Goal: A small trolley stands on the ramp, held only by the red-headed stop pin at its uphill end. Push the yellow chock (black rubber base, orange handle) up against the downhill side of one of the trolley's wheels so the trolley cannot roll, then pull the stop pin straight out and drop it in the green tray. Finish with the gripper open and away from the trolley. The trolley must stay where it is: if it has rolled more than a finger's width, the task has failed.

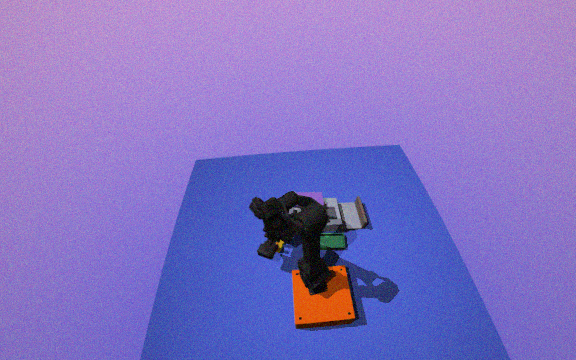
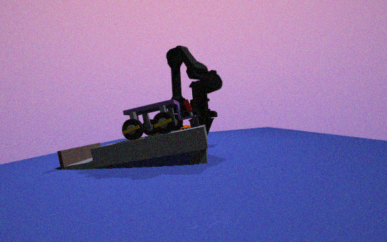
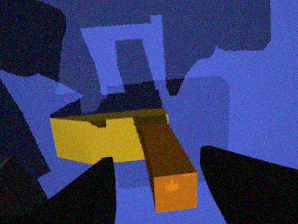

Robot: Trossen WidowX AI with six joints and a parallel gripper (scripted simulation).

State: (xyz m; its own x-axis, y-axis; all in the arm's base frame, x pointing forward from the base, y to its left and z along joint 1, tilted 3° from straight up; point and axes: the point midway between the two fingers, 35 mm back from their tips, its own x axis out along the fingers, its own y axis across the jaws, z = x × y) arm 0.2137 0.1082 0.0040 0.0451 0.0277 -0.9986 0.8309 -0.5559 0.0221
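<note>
Now: gripper tip 120 mm short of the red-headed stop pin, 50 mm to the left of it and 90 mm below it. Also, from my gripper tip: trolley 120 mm ahead, 150 mm to the right, 70 mm above; then grey ramp 120 mm ahead, 160 mm to the right, 10 mm above; then yellow chock 10 mm ahead, 10 mm to the right, 20 mm below.
</note>
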